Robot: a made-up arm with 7 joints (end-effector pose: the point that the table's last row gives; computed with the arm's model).
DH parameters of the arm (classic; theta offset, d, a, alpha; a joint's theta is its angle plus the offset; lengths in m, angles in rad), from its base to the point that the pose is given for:
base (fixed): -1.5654 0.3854 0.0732 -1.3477
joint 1: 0 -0.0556 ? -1.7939
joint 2: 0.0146 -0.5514 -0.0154 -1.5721
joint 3: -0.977 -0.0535 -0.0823 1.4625
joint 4: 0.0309 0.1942 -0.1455 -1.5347
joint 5: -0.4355 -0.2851 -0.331 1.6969
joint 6: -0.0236 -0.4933 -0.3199 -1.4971
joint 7: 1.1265 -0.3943 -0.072 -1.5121
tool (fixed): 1.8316 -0.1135 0 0
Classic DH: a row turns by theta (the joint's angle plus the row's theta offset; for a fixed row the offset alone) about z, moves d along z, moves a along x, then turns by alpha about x.
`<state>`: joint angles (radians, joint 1 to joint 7).
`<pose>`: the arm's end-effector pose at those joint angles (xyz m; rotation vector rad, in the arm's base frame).
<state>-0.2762 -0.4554 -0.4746 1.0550 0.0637 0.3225 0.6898</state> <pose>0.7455 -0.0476 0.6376 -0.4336 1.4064 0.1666</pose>
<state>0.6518 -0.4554 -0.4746 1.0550 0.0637 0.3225 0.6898</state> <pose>0.7493 -0.1211 0.6227 0.1806 1.1462 0.9245</pose>
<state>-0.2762 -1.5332 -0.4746 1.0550 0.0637 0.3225 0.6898</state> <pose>0.4487 0.6954 0.4346 -1.1406 1.3311 1.1067</pose>
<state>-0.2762 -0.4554 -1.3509 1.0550 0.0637 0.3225 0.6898</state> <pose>0.6021 0.2257 0.3179 0.3453 1.5262 0.7201</pose>
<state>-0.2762 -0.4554 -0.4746 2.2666 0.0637 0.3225 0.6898</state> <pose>0.0802 -0.4957 0.4934 -0.5400 2.4949 -0.4384</pose>
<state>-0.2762 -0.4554 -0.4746 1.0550 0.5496 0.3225 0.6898</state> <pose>0.8865 0.2377 0.6637 -0.9194 1.3933 0.3746</pose>
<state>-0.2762 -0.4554 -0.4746 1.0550 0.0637 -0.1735 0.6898</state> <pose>0.8827 0.0233 0.7932 -0.5191 0.9096 0.2208</pose>
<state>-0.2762 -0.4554 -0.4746 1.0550 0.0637 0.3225 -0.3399</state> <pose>0.8346 0.0476 0.6159 0.3615 1.0529 -0.4994</pose>
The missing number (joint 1, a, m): -0.0917
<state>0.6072 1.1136 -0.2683 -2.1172 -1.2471 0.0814 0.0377</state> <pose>0.0265 -0.8776 1.5522 1.0176 -1.5239 1.0023</pose>
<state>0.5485 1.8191 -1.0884 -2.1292 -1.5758 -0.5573 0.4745</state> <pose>-0.6298 -0.8224 1.2389 -0.0334 -2.5906 0.1740</pose>
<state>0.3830 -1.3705 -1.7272 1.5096 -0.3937 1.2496 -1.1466</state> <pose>-0.5690 -0.0060 0.4911 -0.8693 2.6012 -0.6908</pose>
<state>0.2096 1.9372 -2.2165 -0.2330 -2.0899 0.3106 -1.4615</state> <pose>0.0485 -1.1050 1.0548 -0.4232 0.2354 -1.9500</pose>
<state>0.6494 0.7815 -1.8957 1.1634 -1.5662 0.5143 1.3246</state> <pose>0.2281 0.3170 1.2234 -2.9220 -0.1331 -0.6794</pose>
